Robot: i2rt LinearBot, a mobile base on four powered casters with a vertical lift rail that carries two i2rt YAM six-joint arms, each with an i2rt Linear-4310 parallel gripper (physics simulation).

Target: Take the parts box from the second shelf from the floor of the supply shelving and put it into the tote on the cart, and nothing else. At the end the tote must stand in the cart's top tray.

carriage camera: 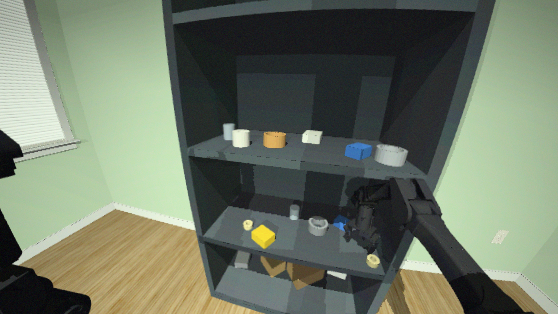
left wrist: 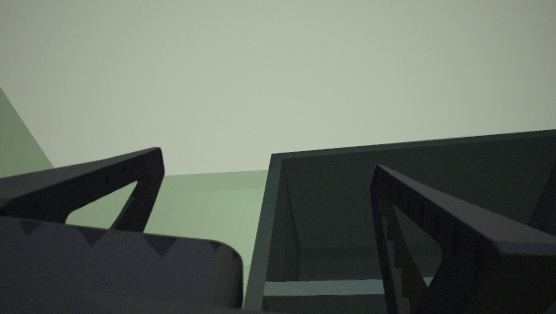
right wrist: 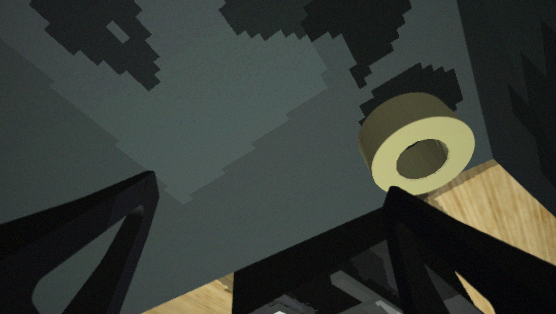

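Observation:
Left gripper (left wrist: 267, 168) and right gripper (right wrist: 272, 190) visible. Also visible: a dark supply shelving (carriage camera: 402, 80), (left wrist: 315, 239), (right wrist: 250, 122).

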